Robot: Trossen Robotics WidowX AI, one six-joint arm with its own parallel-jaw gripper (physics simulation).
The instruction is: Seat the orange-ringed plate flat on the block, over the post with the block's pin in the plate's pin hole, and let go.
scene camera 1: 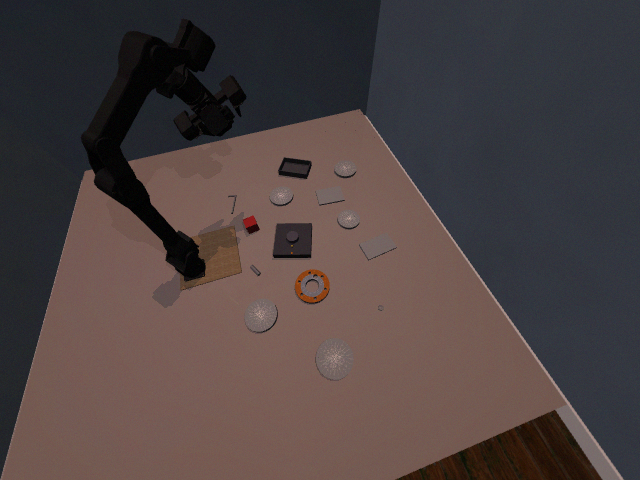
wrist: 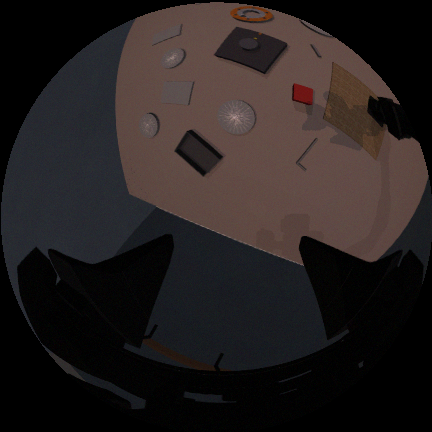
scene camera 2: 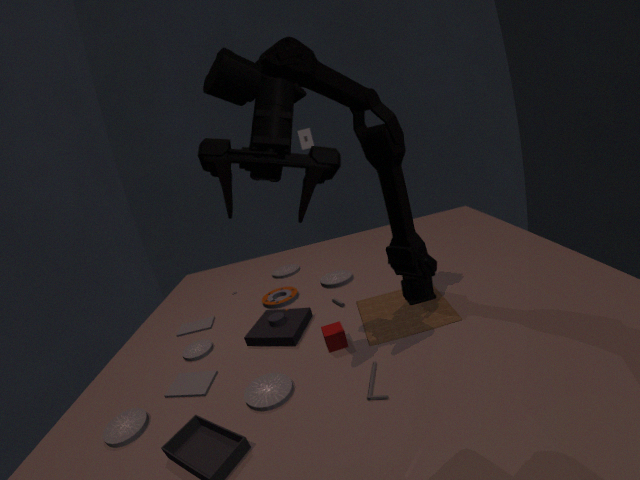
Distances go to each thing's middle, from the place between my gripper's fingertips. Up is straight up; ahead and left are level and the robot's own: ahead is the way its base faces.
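The orange-ringed plate [scene camera 1: 308, 297] is a good way ahead of my hand, far to the right of it and far below it; going by their middles, it is the farthest from my hand of the things named here. Counted from my hand, the black tray [scene camera 2: 199, 442] is 18 cm ahead, 9 cm to the left and 30 cm below. As for the dark block [scene camera 2: 261, 334], my hand is 10 cm short of it, 25 cm to the left of it and 30 cm above it.
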